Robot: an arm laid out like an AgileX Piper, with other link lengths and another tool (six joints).
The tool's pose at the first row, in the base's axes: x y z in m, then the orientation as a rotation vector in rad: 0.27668 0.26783 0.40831 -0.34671 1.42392 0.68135
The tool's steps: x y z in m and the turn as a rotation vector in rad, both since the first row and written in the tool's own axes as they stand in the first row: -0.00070 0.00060 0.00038 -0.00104 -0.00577 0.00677; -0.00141 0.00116 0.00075 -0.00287 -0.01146 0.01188; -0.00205 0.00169 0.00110 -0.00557 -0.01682 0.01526; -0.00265 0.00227 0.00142 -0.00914 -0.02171 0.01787; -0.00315 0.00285 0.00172 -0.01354 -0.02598 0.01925
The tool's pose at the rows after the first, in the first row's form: 0.27661 0.26836 0.40915 -0.34063 1.41987 0.68812; 0.27655 0.26886 0.40999 -0.33634 1.41522 0.69410; 0.27649 0.26933 0.41076 -0.33406 1.41018 0.69927; 0.27638 0.26983 0.41149 -0.33317 1.40512 0.70441; 0.27626 0.27035 0.41212 -0.33401 1.40008 0.70910
